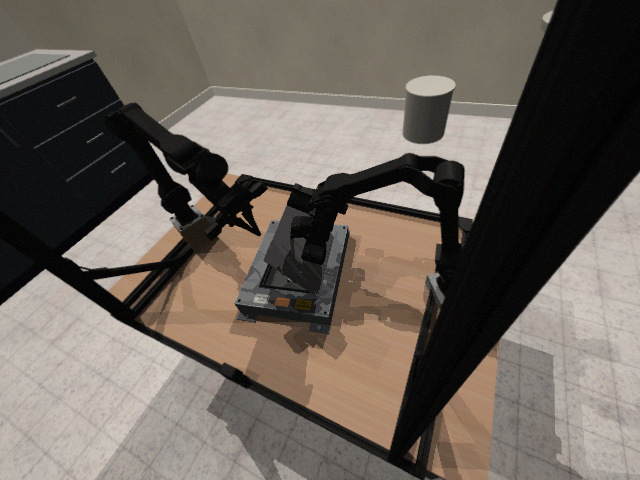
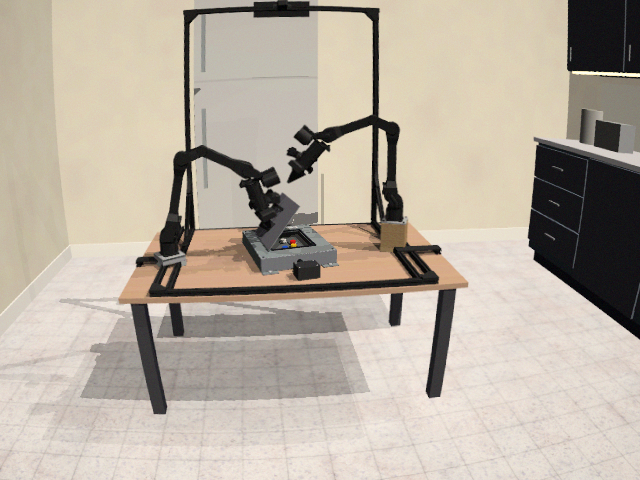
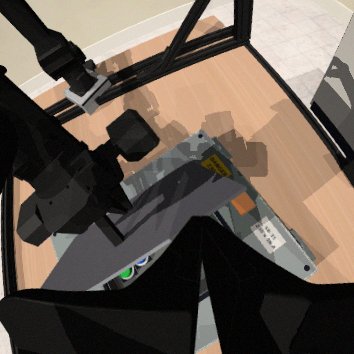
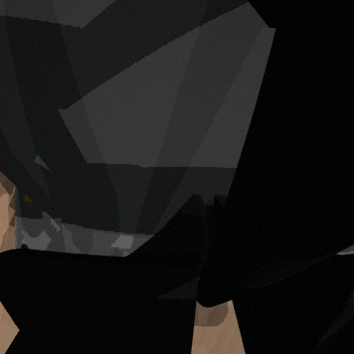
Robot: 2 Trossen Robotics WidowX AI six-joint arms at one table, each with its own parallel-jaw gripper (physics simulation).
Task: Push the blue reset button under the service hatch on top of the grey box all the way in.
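The grey box (image 1: 329, 286) (image 2: 290, 262) (image 3: 197, 145) (image 4: 88, 240) sits mid-table. Its dark service hatch (image 1: 277, 248) (image 2: 279, 220) (image 3: 158, 207) (image 4: 158, 133) is tilted up from the box. My right gripper (image 1: 313, 257) (image 2: 268, 216) (image 3: 128, 208) (image 4: 206, 203) is shut on the hatch's raised edge and holds it open. Under the hatch, the blue button (image 2: 285, 247) (image 3: 141, 261) shows beside a green button (image 3: 126, 273) and a red and a yellow one. My left gripper (image 1: 253, 229) (image 2: 290, 180) (image 3: 199, 223) is shut and empty. It hangs in the air above and beside the box, pointing down towards the opening.
A small black block (image 2: 307, 270) lies on the table by the box's side. A tan block (image 1: 196, 233) (image 2: 393, 235) stands at the left arm's base. Black frame rails (image 2: 294, 288) edge the table, with a thick post (image 1: 485, 286) close by. A grey bin (image 1: 429, 109) and drawers (image 2: 549, 200) stand off the table.
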